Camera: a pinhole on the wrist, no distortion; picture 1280 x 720 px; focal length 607.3 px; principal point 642.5 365.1 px. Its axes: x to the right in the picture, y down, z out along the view. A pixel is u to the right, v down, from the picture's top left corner.
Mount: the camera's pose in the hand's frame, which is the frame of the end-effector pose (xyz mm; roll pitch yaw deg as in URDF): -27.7 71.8 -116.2 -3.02 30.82 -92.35
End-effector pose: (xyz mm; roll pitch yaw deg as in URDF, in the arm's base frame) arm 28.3 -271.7 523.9 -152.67 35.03 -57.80
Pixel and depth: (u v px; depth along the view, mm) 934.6 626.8 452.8
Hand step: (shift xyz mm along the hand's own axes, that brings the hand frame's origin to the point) 173.9 -350.3 151.7
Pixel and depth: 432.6 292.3 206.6
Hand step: -43.4 27.4 98.7
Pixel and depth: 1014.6 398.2 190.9
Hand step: -15.4 -126.7 -12.9
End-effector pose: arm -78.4 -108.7 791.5 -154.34 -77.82 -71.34
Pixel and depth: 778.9 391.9 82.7
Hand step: -22.1 13.4 -55.0
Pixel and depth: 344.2 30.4 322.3
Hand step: -189.4 44.7 249.3
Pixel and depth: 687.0 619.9 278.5
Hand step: 97.1 -90.3 106.9
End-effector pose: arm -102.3 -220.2 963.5 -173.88 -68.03 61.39
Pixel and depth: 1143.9 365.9 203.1
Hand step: -26.9 -176.3 -27.9
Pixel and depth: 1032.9 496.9 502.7
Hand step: 85.8 -465.1 144.4
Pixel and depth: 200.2 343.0 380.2
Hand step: -19.7 114.4 352.3
